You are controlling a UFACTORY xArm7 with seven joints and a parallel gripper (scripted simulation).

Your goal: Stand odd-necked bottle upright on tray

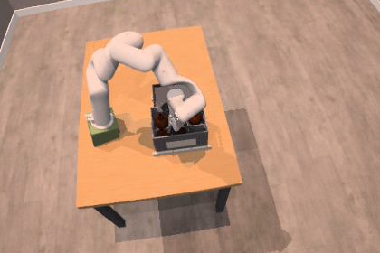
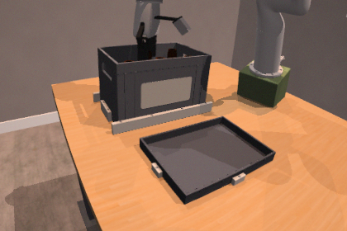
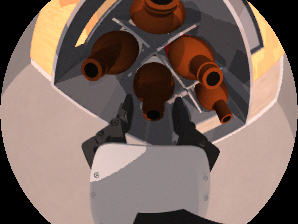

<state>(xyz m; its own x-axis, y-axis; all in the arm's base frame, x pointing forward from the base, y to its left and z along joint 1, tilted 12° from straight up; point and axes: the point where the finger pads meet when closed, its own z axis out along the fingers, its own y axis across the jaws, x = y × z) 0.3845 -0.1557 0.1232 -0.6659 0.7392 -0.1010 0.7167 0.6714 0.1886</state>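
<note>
Right now my hand is 7 cm above the crate and 4 cm to the right of it. Round my hand: dark tray 31 cm to the left, 15 cm below; glass bottle 9 cm ahead, 8 cm to the left, 7 cm below.
</note>
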